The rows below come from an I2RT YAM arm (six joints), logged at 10 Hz.
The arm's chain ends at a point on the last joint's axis. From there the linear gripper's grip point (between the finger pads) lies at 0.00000 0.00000 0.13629 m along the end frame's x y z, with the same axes.
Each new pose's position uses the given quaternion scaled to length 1; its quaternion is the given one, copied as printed.
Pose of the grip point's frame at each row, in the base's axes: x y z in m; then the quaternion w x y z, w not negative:
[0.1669, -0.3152, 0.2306, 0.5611, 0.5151, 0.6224, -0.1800]
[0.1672, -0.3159, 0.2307, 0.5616, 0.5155, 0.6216, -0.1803]
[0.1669, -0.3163, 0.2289, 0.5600, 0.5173, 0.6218, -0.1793]
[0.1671, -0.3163, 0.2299, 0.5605, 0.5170, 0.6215, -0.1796]
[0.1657, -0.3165, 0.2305, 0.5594, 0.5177, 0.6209, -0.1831]
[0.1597, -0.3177, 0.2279, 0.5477, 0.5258, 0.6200, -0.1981]
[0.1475, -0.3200, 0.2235, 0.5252, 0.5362, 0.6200, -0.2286]
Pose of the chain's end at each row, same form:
[0.0970, -0.2059, 0.2722, 0.5611, 0.5151, 0.6224, -0.1800]
[0.0974, -0.2064, 0.2722, 0.5616, 0.5155, 0.6216, -0.1803]
[0.0973, -0.2069, 0.2709, 0.5600, 0.5173, 0.6218, -0.1793]
[0.0975, -0.2069, 0.2718, 0.5605, 0.5170, 0.6215, -0.1796]
[0.0969, -0.2066, 0.2724, 0.5594, 0.5177, 0.6209, -0.1831]
[0.0955, -0.2057, 0.2717, 0.5477, 0.5258, 0.6200, -0.1981]
[0.0922, -0.2046, 0.2704, 0.5252, 0.5362, 0.6200, -0.2286]

